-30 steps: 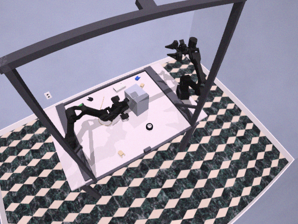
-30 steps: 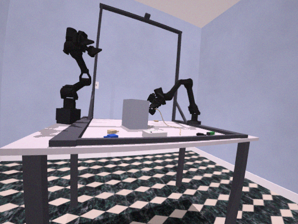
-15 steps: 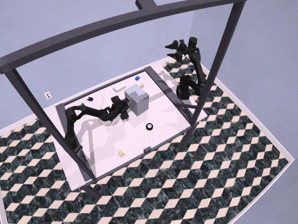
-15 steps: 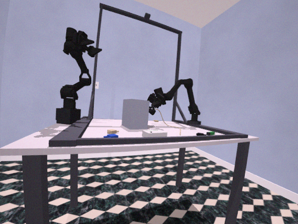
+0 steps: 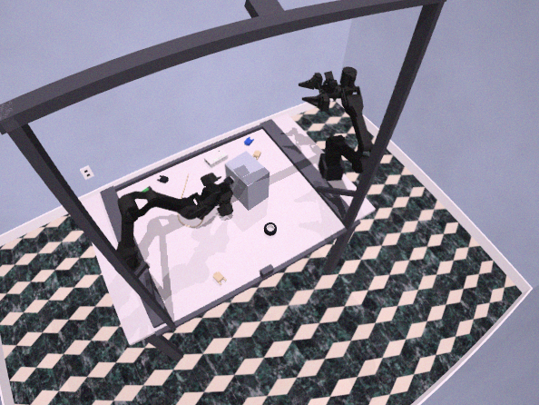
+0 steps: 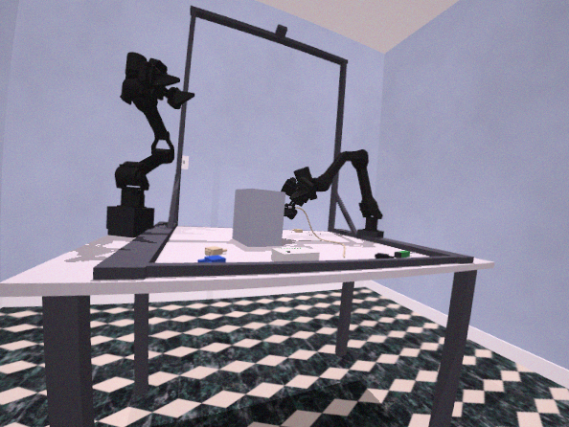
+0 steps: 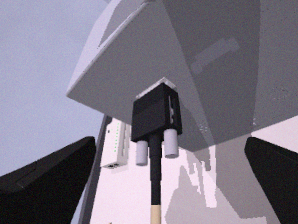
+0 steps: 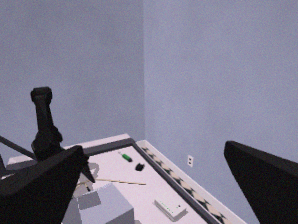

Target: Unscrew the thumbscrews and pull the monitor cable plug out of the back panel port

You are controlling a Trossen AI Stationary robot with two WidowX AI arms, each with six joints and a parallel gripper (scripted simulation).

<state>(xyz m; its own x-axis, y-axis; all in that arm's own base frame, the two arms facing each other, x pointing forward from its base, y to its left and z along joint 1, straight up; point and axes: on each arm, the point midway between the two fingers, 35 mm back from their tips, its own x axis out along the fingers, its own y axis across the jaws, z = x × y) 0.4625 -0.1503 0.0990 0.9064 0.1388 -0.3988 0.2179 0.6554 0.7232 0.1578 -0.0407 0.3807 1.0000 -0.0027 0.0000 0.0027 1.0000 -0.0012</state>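
Right now the grey box is 130 mm to the right of my left hand, 50 mm below it and 20 mm ahead of it.
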